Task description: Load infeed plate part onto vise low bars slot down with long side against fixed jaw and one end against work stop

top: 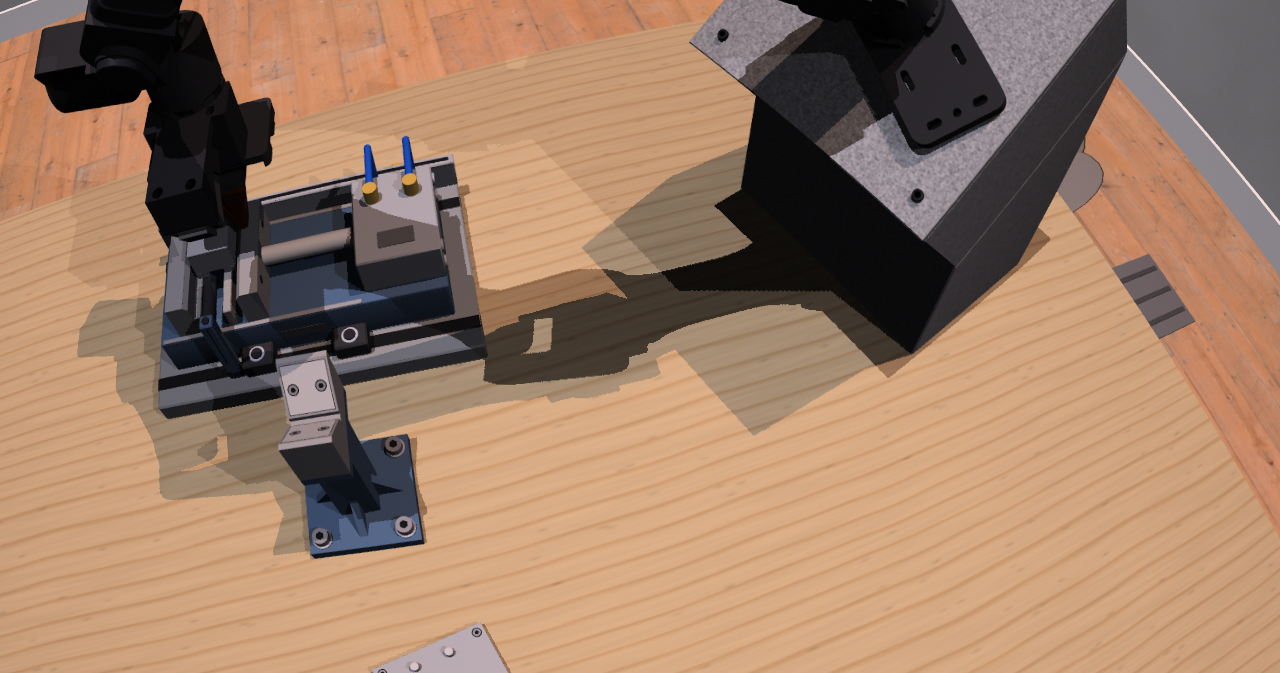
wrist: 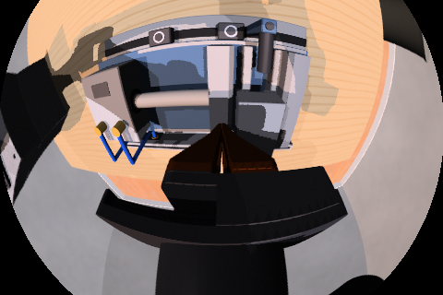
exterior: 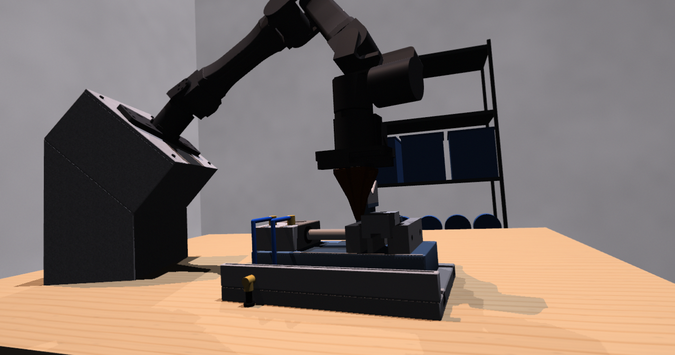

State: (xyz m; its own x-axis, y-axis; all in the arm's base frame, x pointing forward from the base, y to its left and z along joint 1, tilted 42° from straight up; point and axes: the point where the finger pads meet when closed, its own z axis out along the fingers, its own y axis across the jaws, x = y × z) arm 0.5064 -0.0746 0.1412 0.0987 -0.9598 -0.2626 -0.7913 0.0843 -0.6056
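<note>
The grey part is 30 mm ahead of my hand and 20 mm below it. Also, from my hand: moving jaw (20 mm to the left, 30 mm below); cylinder rod (60 mm behind, 10 mm to the left, 30 mm below); fixed jaw (60 mm ahead, 30 mm to the left, 30 mm below).
</note>
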